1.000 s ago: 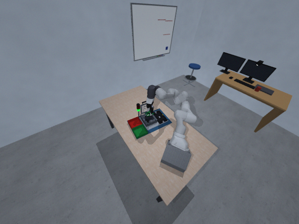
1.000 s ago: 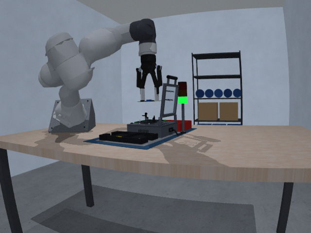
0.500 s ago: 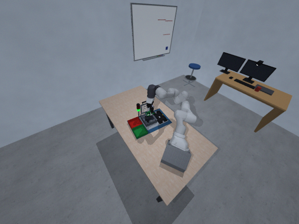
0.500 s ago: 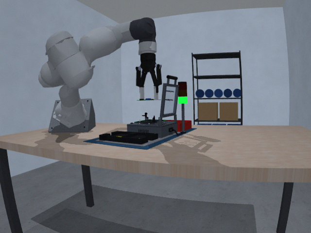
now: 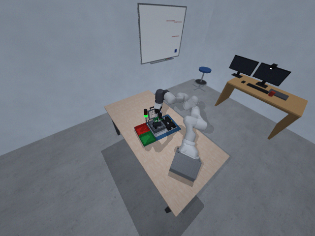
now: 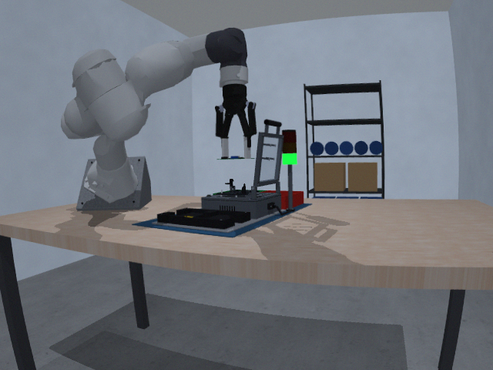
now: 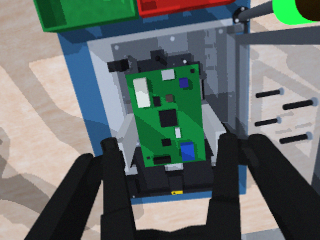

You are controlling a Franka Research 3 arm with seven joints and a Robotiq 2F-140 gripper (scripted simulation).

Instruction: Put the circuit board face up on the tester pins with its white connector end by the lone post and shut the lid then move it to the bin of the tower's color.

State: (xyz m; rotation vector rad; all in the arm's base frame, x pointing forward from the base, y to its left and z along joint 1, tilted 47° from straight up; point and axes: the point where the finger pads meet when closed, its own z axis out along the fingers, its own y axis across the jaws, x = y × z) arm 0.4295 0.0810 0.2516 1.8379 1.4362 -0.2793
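My gripper is now 3 cm past the green bin, 22 cm to the right of it and 18 cm above it. Also, from my hand: tester plate: 1 cm ahead, 13 cm below; green circuit board: 2 cm below; tester lid: 11 cm ahead, 4 cm to the right, 1 cm below.
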